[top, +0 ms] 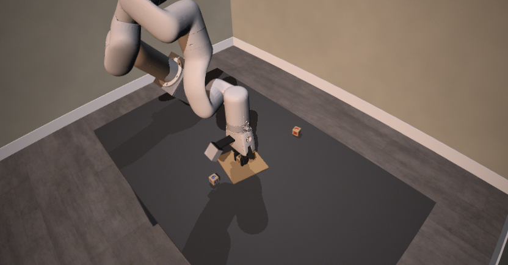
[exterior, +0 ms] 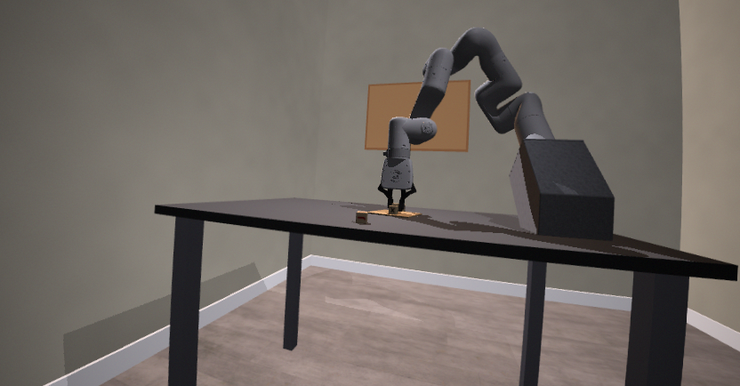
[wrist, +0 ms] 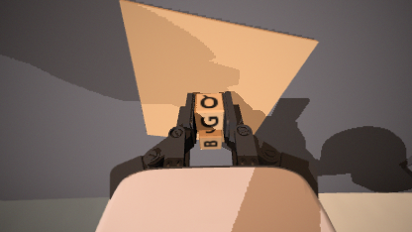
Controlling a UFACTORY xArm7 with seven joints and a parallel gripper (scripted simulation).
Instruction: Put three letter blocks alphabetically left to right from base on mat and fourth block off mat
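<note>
Right now my hand is 30 mm above the tan mat.
</note>
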